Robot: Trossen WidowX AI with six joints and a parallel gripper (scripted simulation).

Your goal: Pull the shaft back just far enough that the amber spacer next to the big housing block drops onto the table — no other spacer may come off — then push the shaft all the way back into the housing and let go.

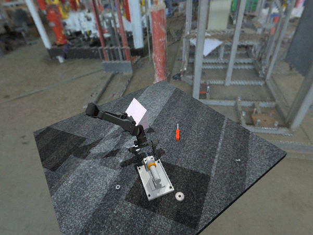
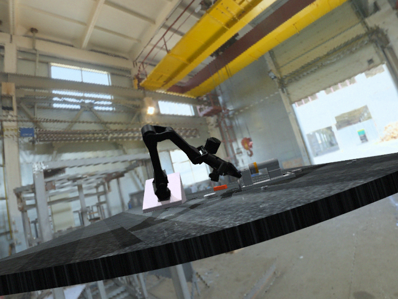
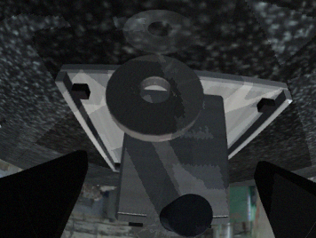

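Now: the thin dark blue shaft 5 cm ahead of my gripper tip and 2 cm above it. From my gripper tip the other things lie so: amber spacer: 8 cm ahead, 1 cm to the right, 2 cm above; white block: 11 cm ahead, 1 cm to the right, 1 cm below; grey round piece: 16 cm behind, 1 cm to the right, 5 cm below.
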